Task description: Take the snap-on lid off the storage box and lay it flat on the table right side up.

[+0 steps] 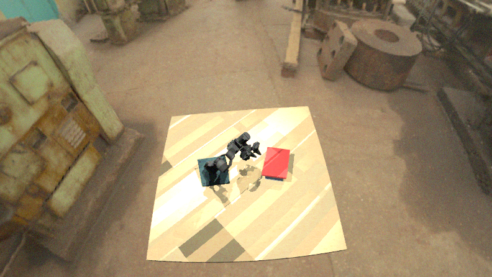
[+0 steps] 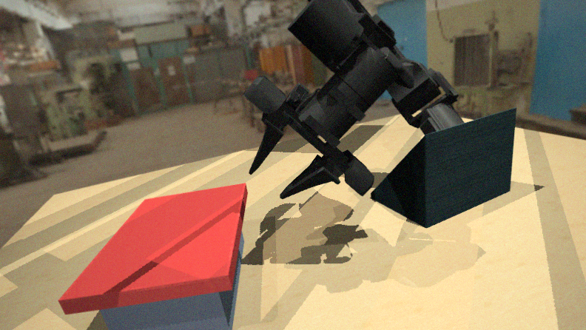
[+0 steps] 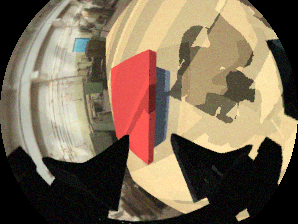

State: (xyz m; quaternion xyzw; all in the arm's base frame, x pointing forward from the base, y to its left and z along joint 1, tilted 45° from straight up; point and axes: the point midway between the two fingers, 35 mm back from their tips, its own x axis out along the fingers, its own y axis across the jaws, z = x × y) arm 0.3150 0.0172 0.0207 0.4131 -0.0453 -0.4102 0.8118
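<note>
The red lid is 120 mm ahead of my gripper tip, 50 mm to the right of it and 40 mm below it. From my gripper tip the other things lie so: storage box (120 mm ahead, 90 mm below, 50 mm to the right).
</note>
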